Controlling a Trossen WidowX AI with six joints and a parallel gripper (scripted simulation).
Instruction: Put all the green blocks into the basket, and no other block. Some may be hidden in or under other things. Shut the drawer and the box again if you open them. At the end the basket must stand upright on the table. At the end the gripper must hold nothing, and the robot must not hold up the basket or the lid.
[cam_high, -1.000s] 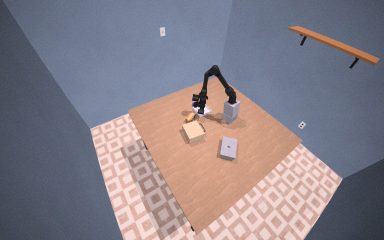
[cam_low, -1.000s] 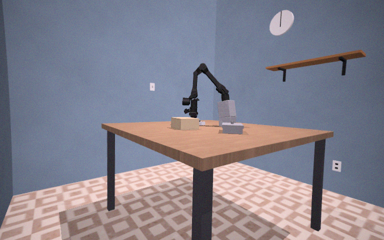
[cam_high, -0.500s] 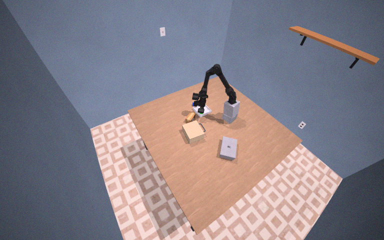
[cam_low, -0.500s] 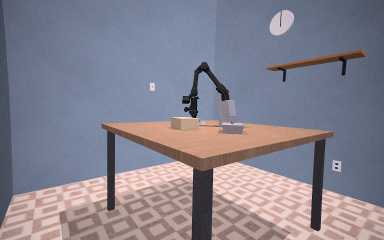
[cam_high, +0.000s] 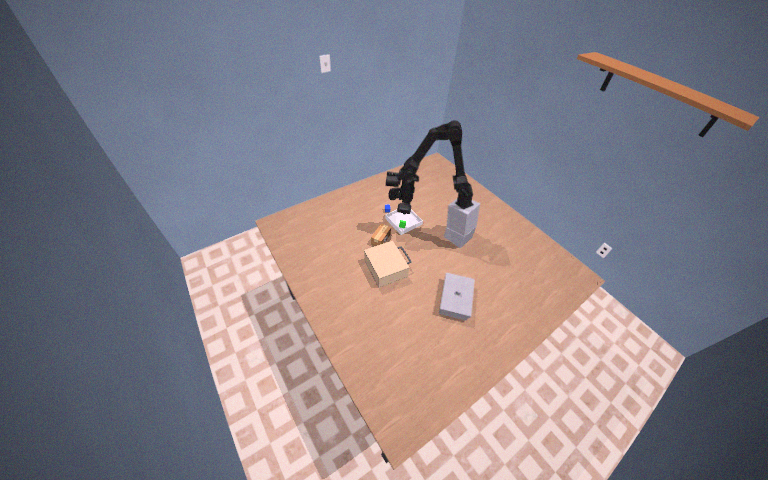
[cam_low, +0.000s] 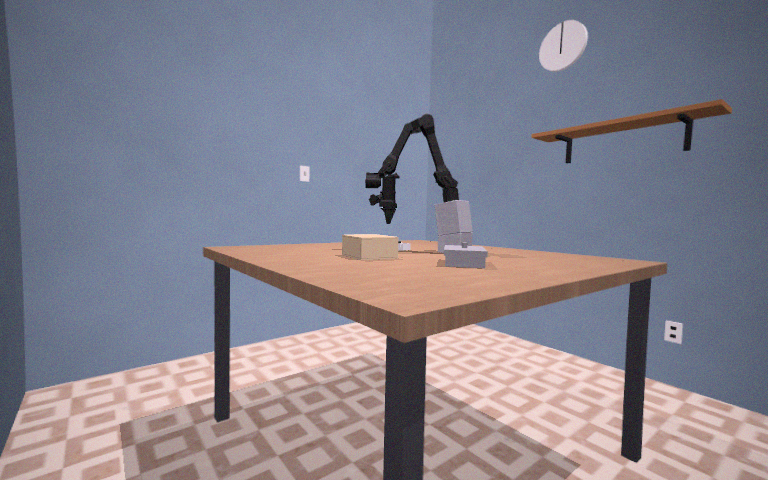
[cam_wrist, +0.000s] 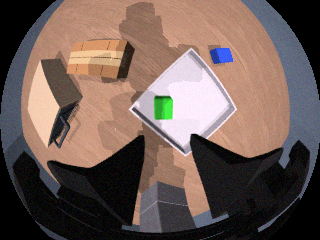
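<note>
The grey lidded box lies 3 cm ahead of my hand, 48 cm to the left of it and 10 cm below it. The rest, counted from my hand: white basket (3 cm behind, 4 cm to the right, 14 cm below); red block (13 cm ahead, 14 cm below); small wooden container (14 cm ahead, 2 cm to the left, 12 cm below).
</note>
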